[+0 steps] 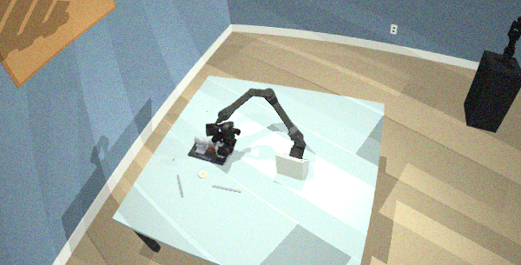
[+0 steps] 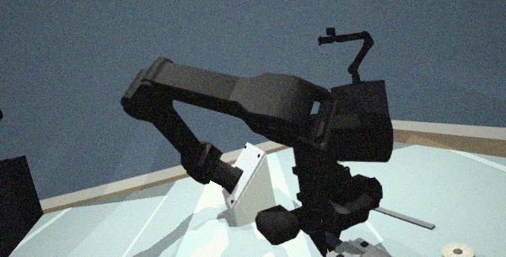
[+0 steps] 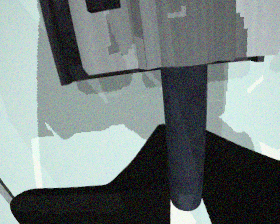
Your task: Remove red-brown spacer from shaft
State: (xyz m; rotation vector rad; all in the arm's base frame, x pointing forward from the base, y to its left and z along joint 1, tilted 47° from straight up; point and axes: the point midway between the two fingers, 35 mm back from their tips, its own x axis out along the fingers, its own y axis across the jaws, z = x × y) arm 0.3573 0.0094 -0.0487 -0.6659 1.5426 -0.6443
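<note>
The shaft lies 7 cm ahead of my gripper tip and 3 cm above it. Also, from my gripper tip: fixture: 15 cm ahead, 1 cm to the left; red-brown spacer: 12 cm ahead, 2 cm below; grey washer: 16 cm ahead, 11 cm to the right, 4 cm below.
</note>
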